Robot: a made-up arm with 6 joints.
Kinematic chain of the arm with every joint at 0, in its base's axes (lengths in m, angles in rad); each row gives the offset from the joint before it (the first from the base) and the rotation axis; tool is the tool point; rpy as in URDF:
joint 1: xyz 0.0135 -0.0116 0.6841 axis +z
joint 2: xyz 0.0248 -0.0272 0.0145 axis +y
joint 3: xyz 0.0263 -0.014 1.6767 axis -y
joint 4: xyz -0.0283 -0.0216 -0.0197 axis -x
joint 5: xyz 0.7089 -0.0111 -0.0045 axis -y
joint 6: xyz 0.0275 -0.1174 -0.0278 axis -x
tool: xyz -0.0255 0.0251 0.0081 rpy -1.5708 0 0
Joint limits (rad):
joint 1: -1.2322..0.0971
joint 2: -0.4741..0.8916
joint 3: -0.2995..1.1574
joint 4: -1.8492..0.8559
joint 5: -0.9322..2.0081
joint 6: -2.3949..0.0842
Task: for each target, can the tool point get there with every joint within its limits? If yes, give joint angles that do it. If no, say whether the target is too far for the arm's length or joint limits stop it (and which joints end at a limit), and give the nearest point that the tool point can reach.
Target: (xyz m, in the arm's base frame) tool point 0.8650 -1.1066 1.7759
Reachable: yes | joints -0.8604 0.4741 0.0759 -1.4888 0.4815 -1.3022
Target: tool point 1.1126 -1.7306 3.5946
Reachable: no: too far | nearest point 0.7558 -1.1726 2.6429 | short by 1.159 m
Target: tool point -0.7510 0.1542 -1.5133
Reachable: no: joint limits stop it (at a limit: joint 1, joint 2, joint 3, joint 6) | nearest point 0.4049 -1.4085 1.0211 | short by 3.194 m
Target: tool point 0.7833 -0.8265 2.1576
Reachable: yes | joints -0.6867 0.2341 0.1716 -0.9010 1.7601 -1.3409
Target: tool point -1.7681 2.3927 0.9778
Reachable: no: too far | nearest point -0.4988 0.6798 2.8644 | short by 2.847 m
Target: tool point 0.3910 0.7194 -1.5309
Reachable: no: joint limits stop it (at a limit: joint 1, joint 2, joint 3, joint 4, joint 6) | nearest point 1.4596 0.1139 1.0227 | short by 2.834 m
